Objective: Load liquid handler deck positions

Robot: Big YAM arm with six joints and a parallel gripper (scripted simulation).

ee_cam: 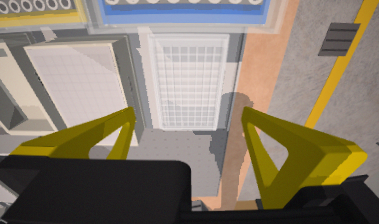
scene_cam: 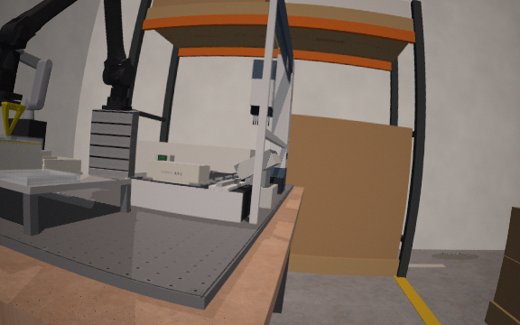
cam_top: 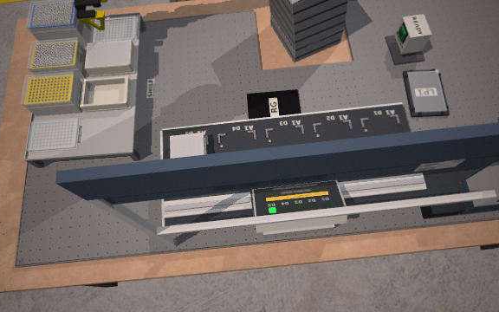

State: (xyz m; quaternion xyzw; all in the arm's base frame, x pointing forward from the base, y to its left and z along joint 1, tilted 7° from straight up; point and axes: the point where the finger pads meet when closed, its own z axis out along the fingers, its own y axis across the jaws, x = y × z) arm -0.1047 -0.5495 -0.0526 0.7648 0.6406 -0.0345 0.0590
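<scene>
Now: the sample plate C15 1 cm to the left of my hand and 7 cm below it. The rest, counted from my hand: reservoir (22 cm ahead, 3 cm to the right, 7 cm below); then shelf (15 cm ahead, 9 cm to the right, 8 cm below); then shelf label (18 cm ahead, 7 cm to the left, 14 cm below).
</scene>
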